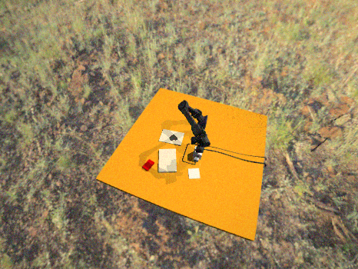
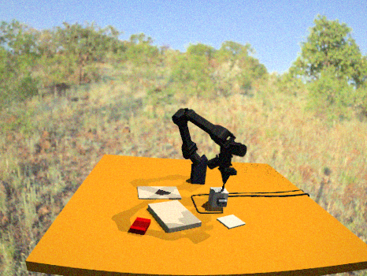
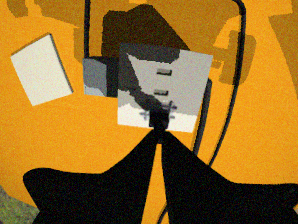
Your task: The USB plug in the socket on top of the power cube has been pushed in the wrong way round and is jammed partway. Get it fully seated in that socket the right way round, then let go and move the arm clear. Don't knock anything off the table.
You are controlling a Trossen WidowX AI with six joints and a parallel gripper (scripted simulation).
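Now: gripper tip 20 mm above the black USB plug. The rest, counted from my gripper tip: red block: 310 mm ahead, 340 mm to the right, 100 mm below; white tile: 180 mm ahead, 30 mm to the left, 110 mm below; thick white slab: 190 mm ahead, 220 mm to the right, 100 mm below.
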